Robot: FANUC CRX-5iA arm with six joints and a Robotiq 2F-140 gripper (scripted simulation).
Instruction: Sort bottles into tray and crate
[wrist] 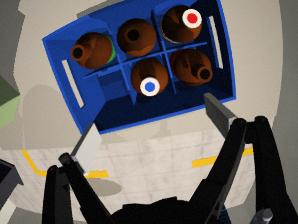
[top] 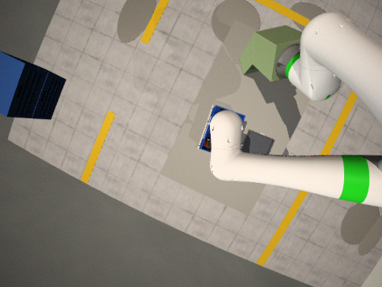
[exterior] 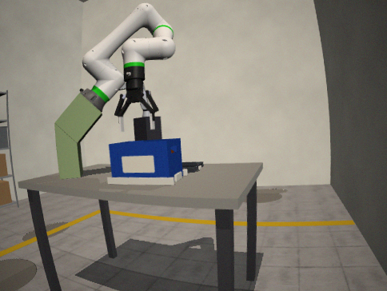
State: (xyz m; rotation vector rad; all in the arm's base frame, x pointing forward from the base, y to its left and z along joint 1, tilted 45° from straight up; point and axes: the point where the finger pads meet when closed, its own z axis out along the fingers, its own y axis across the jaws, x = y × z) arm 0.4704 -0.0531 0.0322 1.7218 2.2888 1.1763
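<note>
The bottle lies 20 mm to the left of my hand and 150 mm below it. The rest, counted from my hand: crate (20 mm behind, 60 mm to the left, 150 mm below); then tray (100 mm behind, 330 mm to the left, 220 mm below).
</note>
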